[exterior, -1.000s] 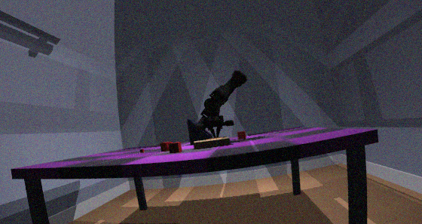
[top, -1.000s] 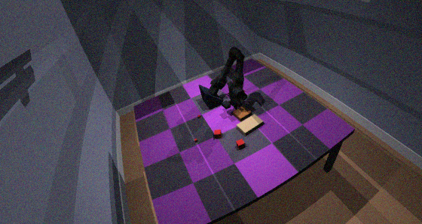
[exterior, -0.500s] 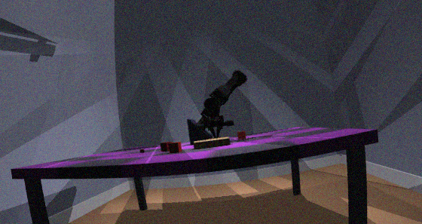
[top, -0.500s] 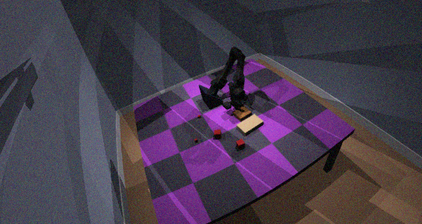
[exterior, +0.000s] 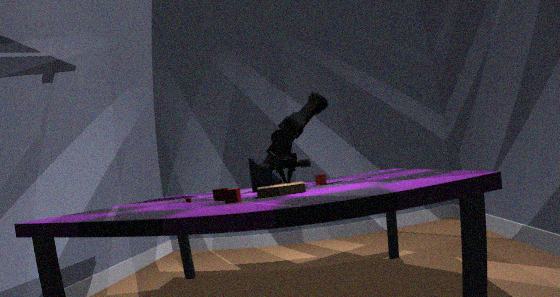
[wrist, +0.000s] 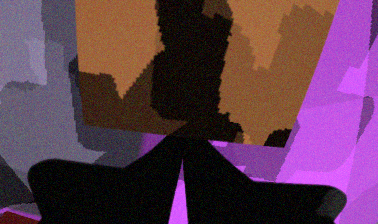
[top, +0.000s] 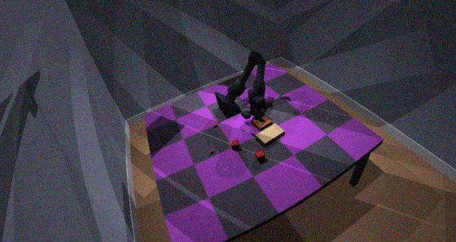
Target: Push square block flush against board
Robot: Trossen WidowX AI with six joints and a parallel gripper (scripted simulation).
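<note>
Right now my gripper tip is 6 cm short of the square orange block and 1 cm below it. Round my gripper tip: board (18 cm ahead, 3 cm to the right, 1 cm above).
</note>
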